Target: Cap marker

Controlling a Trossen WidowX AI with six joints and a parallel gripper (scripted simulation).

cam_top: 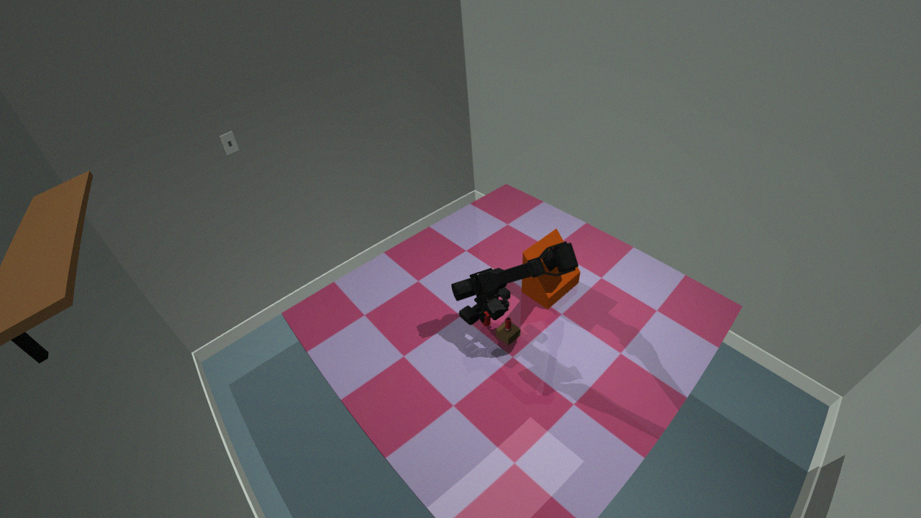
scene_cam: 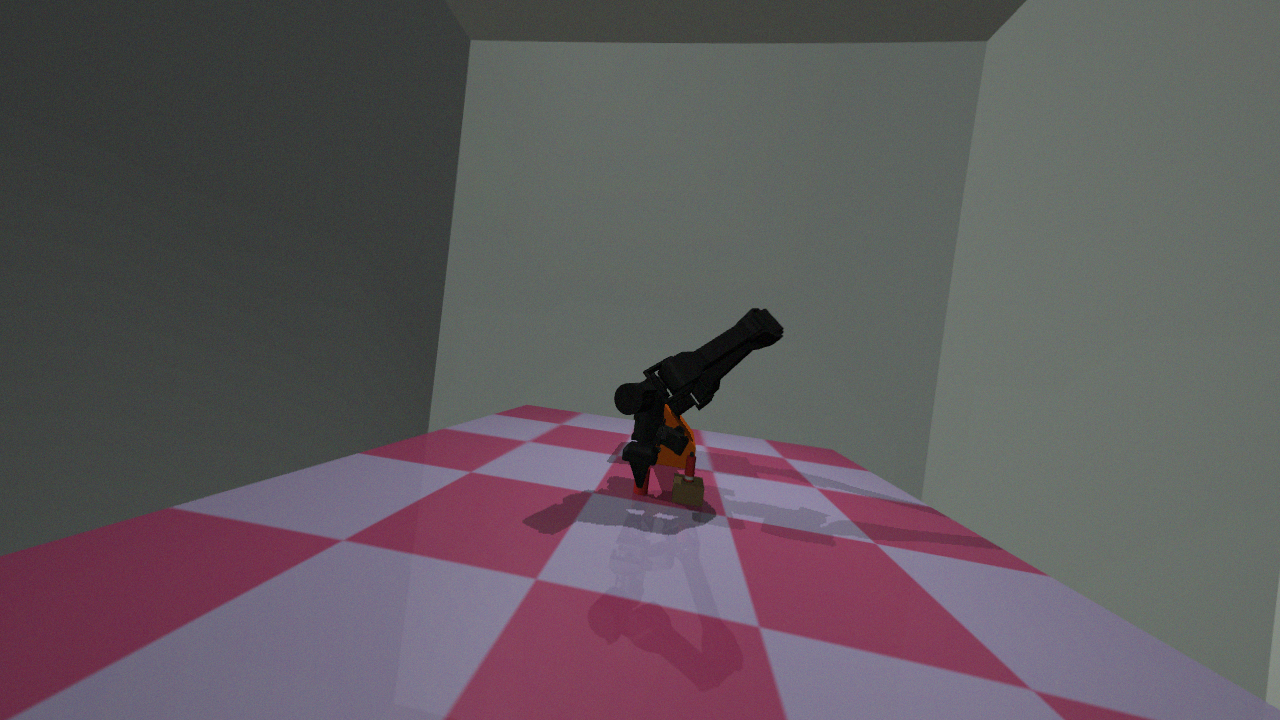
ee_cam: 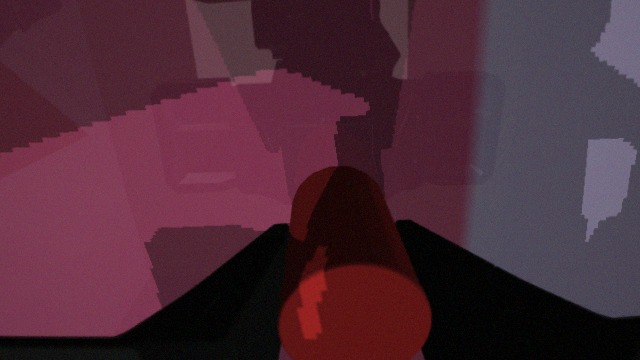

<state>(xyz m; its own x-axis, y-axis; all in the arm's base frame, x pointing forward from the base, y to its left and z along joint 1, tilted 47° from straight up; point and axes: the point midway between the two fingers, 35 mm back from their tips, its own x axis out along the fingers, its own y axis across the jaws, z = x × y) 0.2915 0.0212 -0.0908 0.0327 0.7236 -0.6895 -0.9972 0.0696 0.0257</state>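
Right now the holder block is 100 mm to the left of my gripper tip and 10 mm behind it. The rest, counted from my gripper tip: red cap (10 mm above).
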